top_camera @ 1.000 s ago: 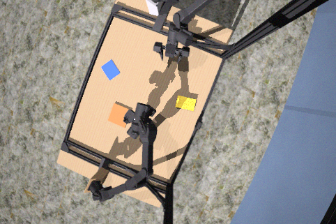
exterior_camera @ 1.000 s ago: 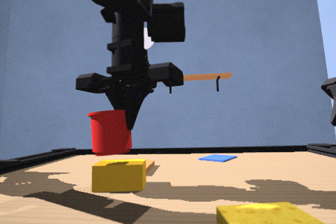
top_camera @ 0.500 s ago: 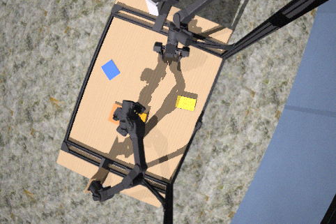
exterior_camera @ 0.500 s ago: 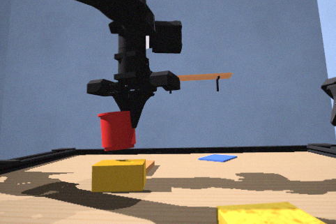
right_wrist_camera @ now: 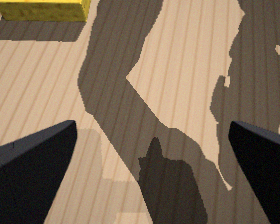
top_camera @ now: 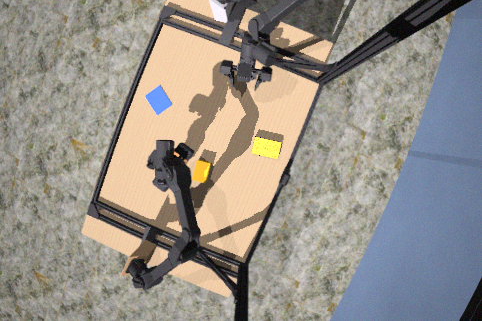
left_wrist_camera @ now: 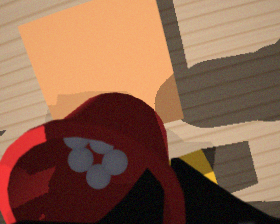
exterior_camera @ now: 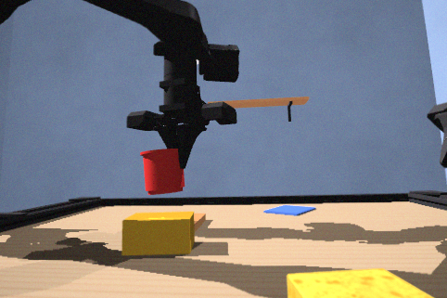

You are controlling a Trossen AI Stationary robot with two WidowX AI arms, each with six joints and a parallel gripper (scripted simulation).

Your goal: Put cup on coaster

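The red cup is 10 mm ahead of my left hand, 30 mm to the left of it and 40 mm below it. Round my left hand: yellow block: 90 mm behind, 10 mm to the left, 120 mm below; orange square: 50 mm ahead, 30 mm to the left, 130 mm below; thin blue square: 190 mm ahead, 210 mm to the right, 140 mm below.
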